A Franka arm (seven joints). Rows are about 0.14 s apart.
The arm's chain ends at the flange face. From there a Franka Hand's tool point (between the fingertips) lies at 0.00 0.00 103.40 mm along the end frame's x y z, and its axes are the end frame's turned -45 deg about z.
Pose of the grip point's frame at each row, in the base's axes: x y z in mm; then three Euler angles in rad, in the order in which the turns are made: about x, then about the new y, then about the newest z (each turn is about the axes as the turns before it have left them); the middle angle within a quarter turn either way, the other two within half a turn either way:
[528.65, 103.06, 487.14, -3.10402, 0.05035, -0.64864]
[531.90, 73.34, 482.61, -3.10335, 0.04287, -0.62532]
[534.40, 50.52, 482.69, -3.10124, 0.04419, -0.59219]
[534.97, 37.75, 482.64, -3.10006, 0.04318, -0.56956]
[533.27, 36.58, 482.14, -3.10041, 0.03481, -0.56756]
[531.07, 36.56, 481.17, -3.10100, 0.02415, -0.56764]
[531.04, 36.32, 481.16, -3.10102, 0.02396, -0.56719]
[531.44, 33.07, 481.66, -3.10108, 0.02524, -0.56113]
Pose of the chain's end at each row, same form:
[523.45, 99.18, 590.34, -3.10402, 0.05035, 0.13676]
[527.47, 69.39, 585.84, -3.10335, 0.04287, 0.16008]
[529.83, 46.35, 585.90, -3.10124, 0.04419, 0.19321]
[530.51, 33.46, 585.85, -3.10006, 0.04318, 0.21584]
[529.67, 32.33, 585.39, -3.10041, 0.03481, 0.21784]
[528.57, 32.37, 584.45, -3.10100, 0.02415, 0.21776]
[528.56, 32.13, 584.45, -3.10102, 0.02396, 0.21821]
[528.83, 28.88, 584.94, -3.10108, 0.02524, 0.22427]

